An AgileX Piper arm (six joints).
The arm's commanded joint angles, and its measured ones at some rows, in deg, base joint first. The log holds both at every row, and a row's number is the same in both.
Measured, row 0:
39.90 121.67 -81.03 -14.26 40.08 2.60
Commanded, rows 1 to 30:
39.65 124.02 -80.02 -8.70 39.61 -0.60
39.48 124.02 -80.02 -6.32 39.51 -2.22
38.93 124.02 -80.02 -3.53 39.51 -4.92
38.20 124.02 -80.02 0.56 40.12 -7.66
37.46 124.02 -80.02 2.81 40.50 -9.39
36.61 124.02 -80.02 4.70 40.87 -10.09
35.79 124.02 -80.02 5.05 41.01 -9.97
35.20 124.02 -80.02 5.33 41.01 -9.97
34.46 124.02 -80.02 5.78 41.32 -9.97
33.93 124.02 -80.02 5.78 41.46 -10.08
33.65 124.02 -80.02 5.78 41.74 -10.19
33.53 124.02 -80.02 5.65 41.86 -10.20
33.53 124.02 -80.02 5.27 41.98 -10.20
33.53 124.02 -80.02 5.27 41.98 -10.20
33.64 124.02 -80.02 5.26 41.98 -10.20
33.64 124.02 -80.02 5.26 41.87 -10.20
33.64 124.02 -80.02 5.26 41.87 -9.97
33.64 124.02 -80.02 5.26 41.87 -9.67
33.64 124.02 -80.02 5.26 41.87 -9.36
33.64 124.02 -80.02 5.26 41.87 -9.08
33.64 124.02 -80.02 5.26 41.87 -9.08
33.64 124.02 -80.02 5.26 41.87 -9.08
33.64 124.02 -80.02 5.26 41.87 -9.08
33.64 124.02 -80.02 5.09 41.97 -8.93
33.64 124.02 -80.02 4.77 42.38 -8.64
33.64 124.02 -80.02 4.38 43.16 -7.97
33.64 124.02 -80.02 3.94 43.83 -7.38
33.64 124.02 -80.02 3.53 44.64 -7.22
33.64 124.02 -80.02 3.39 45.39 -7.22
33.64 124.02 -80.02 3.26 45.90 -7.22
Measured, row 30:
34.30 122.33 -81.03 4.16 39.83 -8.91
